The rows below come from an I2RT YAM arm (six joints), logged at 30 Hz.
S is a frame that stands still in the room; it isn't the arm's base.
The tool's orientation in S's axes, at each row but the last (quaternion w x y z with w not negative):
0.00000, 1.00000, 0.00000, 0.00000
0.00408, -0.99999, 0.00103, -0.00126
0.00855, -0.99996, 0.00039, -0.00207
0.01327, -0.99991, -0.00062, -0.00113
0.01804, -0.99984, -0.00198, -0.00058
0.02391, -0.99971, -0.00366, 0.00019
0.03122, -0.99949, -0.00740, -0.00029
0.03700, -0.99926, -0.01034, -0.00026
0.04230, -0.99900, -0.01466, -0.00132
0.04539, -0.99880, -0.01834, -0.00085
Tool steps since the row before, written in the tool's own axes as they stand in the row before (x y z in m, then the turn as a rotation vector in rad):
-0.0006, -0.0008, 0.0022, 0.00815, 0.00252, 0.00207
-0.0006, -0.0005, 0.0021, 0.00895, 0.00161, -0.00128
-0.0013, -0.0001, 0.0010, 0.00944, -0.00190, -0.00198
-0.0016, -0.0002, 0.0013, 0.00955, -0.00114, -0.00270
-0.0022, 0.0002, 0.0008, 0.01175, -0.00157, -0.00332
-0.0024, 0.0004, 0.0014, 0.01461, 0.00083, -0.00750
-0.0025, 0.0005, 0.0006, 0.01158, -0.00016, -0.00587
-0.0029, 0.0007, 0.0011, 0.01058, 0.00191, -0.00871
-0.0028, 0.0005, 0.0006, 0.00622, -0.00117, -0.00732
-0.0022, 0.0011, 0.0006, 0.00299, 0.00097, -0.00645
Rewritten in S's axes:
-0.0006, 0.0008, -0.0022, 0.00815, -0.00252, -0.00207
-0.0006, 0.0005, -0.0021, 0.00894, -0.00164, 0.00129
-0.0013, 0.0001, -0.0010, 0.00943, 0.00186, 0.00205
-0.0016, 0.0002, -0.0013, 0.00954, 0.00108, 0.00275
-0.0022, -0.0002, -0.0008, 0.01174, 0.00150, 0.00339
-0.0024, -0.0004, -0.0014, 0.01462, -0.00108, 0.00745
-0.0025, -0.0005, -0.0006, 0.01158, -0.00004, 0.00588
-0.0029, -0.0007, -0.0012, 0.01062, -0.00233, 0.00856
-0.0028, -0.0005, -0.0007, 0.00617, 0.00073, 0.00742
-0.0022, -0.0011, -0.0007, 0.00302, -0.00144, 0.00635

